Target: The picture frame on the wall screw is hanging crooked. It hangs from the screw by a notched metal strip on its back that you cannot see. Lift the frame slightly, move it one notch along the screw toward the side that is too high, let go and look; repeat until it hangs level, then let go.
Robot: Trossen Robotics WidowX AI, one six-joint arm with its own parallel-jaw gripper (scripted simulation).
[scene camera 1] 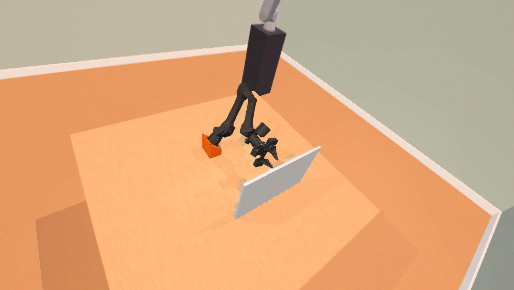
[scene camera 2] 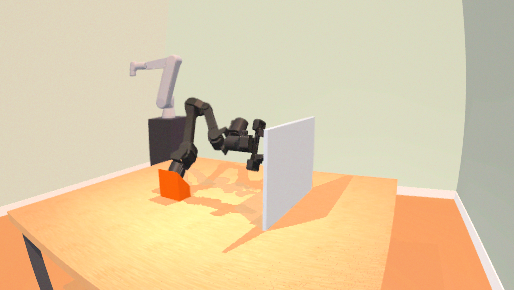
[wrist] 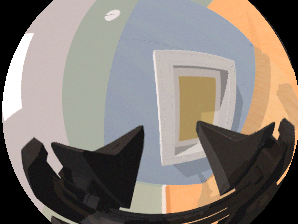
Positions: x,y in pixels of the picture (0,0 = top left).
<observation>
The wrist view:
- my gripper: 171,128
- picture frame: 191,86
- wall panel: 131,100
</observation>
